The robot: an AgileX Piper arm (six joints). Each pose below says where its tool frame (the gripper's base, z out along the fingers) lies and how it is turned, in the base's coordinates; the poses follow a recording.
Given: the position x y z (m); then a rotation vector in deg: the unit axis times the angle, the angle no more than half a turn.
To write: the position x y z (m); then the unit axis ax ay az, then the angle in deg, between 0 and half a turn. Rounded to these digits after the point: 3 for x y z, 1 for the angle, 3 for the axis.
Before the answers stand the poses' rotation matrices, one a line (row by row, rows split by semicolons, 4 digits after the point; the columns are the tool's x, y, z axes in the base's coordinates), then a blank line. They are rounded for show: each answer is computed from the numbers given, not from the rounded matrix.
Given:
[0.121 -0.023 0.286 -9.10 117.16 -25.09]
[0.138 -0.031 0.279 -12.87 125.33 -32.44]
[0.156 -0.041 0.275 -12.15 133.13 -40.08]
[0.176 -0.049 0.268 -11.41 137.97 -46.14]
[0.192 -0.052 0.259 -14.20 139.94 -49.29]
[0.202 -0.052 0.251 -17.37 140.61 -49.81]
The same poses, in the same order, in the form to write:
-0.4938 0.0696 0.8668; -0.2915 0.9259 -0.2404; -0.8193 -0.3714 -0.4369
-0.6280 0.0341 0.7775; -0.3474 0.8817 -0.3193; -0.6963 -0.4706 -0.5419
-0.7478 0.0400 0.6628; -0.3325 0.8414 -0.4260; -0.5747 -0.5389 -0.6159
-0.8172 0.0420 0.5749; -0.3123 0.8060 -0.5028; -0.4845 -0.5904 -0.6455
-0.8407 0.0039 0.5415; -0.3363 0.7800 -0.5278; -0.4244 -0.6258 -0.6544
-0.8426 -0.0373 0.5372; -0.3672 0.7696 -0.5224; -0.3940 -0.6375 -0.6621

[0.121 -0.023 0.286 -0.076 0.975 -0.209 120.2]
[0.138 -0.031 0.279 -0.099 0.963 -0.249 130.1]
[0.156 -0.041 0.275 -0.087 0.954 -0.287 139.6]
[0.176 -0.049 0.268 -0.078 0.945 -0.316 145.9]
[0.192 -0.052 0.259 -0.095 0.939 -0.331 149.0]
[0.202 -0.052 0.251 -0.116 0.936 -0.332 150.2]

